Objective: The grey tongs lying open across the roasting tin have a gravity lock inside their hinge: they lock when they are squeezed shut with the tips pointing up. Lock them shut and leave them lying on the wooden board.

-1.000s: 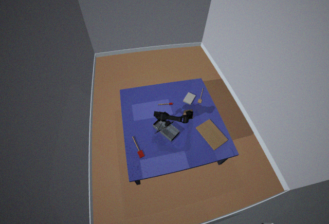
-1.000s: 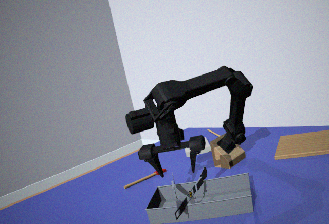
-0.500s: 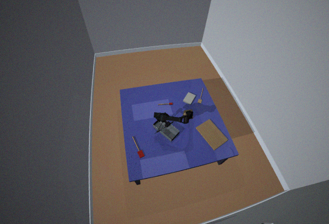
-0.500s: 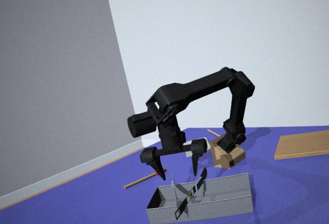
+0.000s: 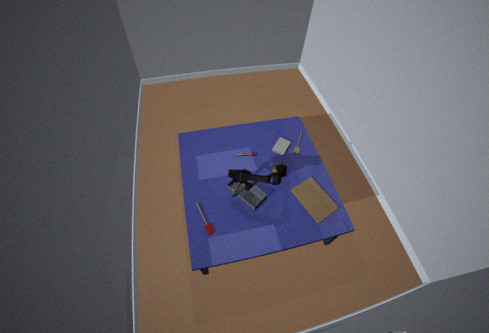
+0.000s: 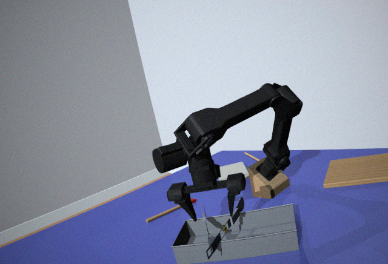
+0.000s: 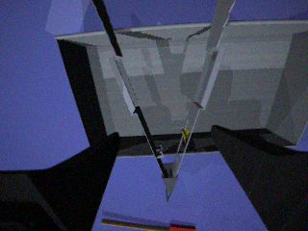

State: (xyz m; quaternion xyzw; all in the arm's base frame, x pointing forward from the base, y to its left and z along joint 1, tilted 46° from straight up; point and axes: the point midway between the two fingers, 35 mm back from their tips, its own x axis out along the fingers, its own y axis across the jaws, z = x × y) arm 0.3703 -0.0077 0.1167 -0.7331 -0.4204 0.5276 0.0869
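Right now the grey roasting tin is 60 mm below my gripper tip, 40 mm behind it and 30 mm to the left of it. Also, from my gripper tip: wooden board (570 mm behind, 250 mm to the left, 80 mm below); red spatula (340 mm ahead, 180 mm to the left, 90 mm below); block (510 mm behind, 350 mm to the right, 80 mm below).
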